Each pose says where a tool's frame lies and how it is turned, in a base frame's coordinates. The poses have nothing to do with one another.
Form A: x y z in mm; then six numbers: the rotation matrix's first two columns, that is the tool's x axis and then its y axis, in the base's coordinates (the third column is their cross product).
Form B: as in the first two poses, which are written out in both.
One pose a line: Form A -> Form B
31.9 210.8 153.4 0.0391 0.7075 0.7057 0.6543 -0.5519 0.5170 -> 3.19 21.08 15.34 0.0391 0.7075 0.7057 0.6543 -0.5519 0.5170
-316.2 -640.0 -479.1 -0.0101 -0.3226 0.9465 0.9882 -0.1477 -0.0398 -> -31.62 -64.00 -47.91 -0.0101 -0.3226 0.9465 0.9882 -0.1477 -0.0398
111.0 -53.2 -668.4 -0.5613 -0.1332 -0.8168 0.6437 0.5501 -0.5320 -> 11.10 -5.32 -66.84 -0.5613 -0.1332 -0.8168 0.6437 0.5501 -0.5320
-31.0 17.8 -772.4 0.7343 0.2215 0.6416 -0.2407 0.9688 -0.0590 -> -3.10 1.78 -77.24 0.7343 0.2215 0.6416 -0.2407 0.9688 -0.0590
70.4 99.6 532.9 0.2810 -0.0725 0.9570 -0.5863 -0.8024 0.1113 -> 7.04 9.96 53.29 0.2810 -0.0725 0.9570 -0.5863 -0.8024 0.1113
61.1 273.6 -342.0 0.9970 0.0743 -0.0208 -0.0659 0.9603 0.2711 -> 6.11 27.36 -34.20 0.9970 0.0743 -0.0208 -0.0659 0.9603 0.2711
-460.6 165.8 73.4 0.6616 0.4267 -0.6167 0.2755 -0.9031 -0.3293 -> -46.06 16.58 7.34 0.6616 0.4267 -0.6167 0.2755 -0.9031 -0.3293
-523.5 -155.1 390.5 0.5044 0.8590 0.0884 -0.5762 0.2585 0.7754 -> -52.35 -15.51 39.05 0.5044 0.8590 0.0884 -0.5762 0.2585 0.7754
